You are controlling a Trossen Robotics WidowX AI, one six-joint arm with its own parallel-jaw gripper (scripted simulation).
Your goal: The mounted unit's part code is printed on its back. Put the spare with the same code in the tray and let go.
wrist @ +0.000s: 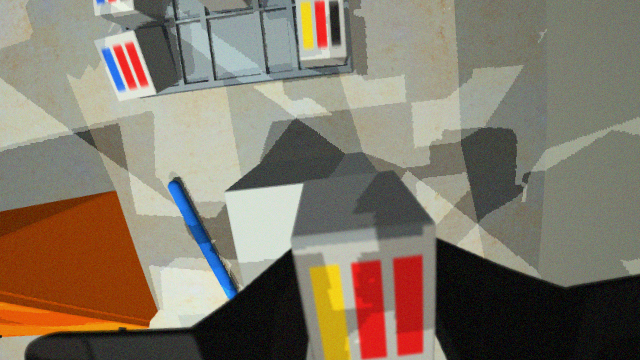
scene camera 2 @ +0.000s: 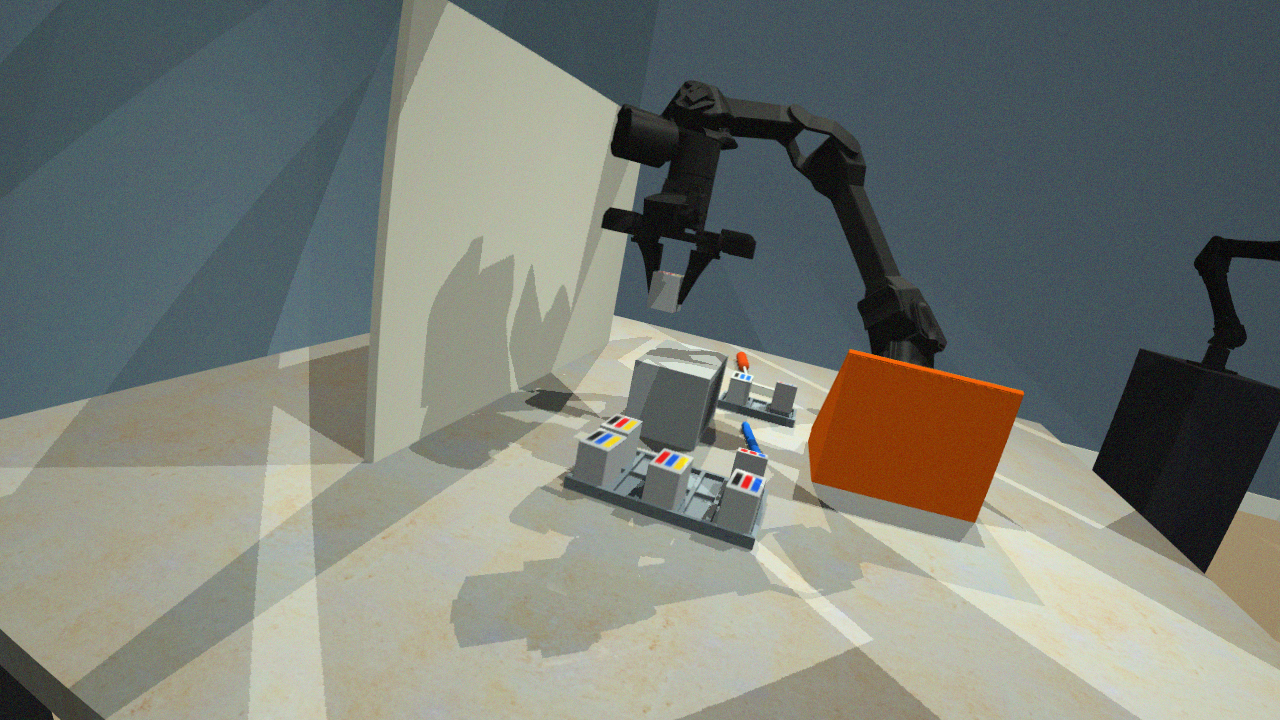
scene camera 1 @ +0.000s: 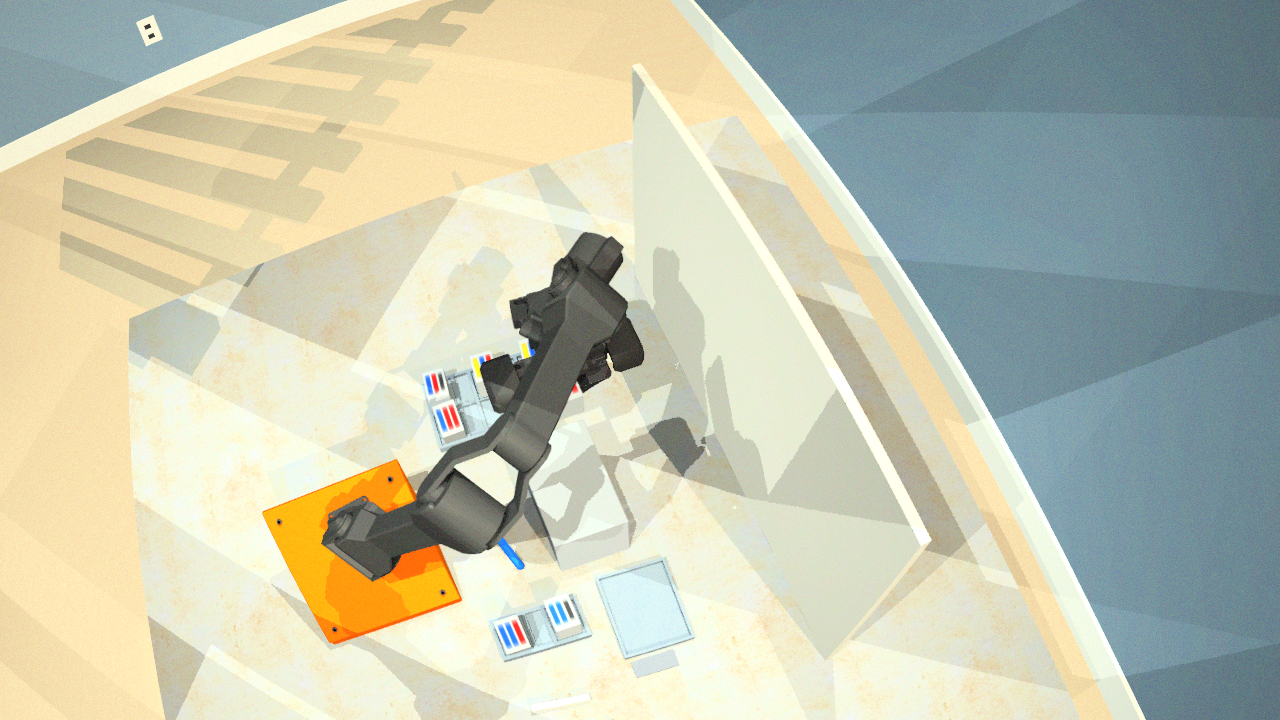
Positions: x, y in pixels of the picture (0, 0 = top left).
Labels:
My gripper shows in the wrist view, in scene camera 2 and in scene camera 1 point(564, 396). One and the same spot on my gripper: point(wrist: 478, 302) is point(scene camera 2: 654, 260). One and the same spot on a rack: point(scene camera 2: 757, 408) is point(scene camera 1: 538, 626).

